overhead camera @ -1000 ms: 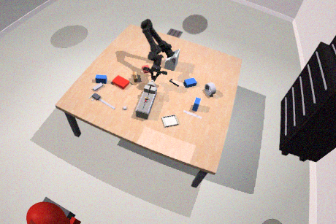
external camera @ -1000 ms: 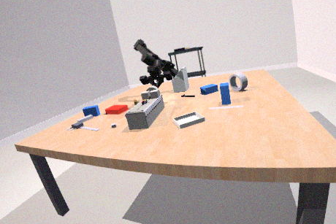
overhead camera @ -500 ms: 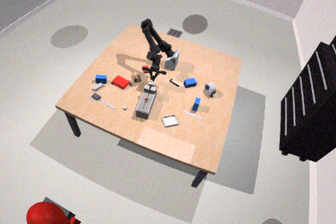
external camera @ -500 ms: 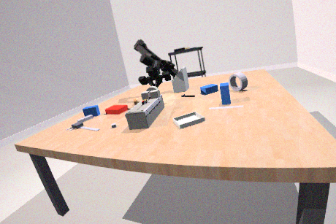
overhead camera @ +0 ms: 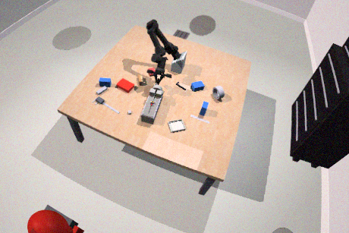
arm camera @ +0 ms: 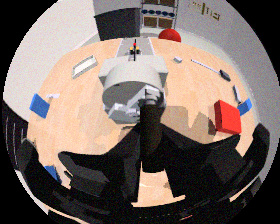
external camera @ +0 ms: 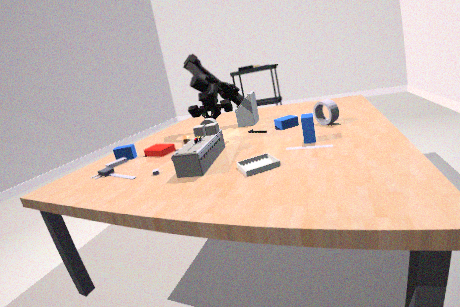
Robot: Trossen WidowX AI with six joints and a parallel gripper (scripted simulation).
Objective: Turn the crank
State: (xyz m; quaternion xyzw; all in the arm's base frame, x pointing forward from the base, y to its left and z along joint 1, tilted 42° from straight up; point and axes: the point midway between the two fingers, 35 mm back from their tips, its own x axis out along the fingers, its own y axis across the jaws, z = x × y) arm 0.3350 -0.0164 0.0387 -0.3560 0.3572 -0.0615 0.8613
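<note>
Now: the red pointer 19 cm ahead of my gripper tip, 4 cm to the left of it and 1 cm below it. From my gripper tip the other things lie so: red block: 5 cm ahead, 25 cm to the right, 8 cm below; white tray: 22 cm ahead, 25 cm to the left, 9 cm below; dark crank handle: 2 cm behind, 2 cm above.
</note>
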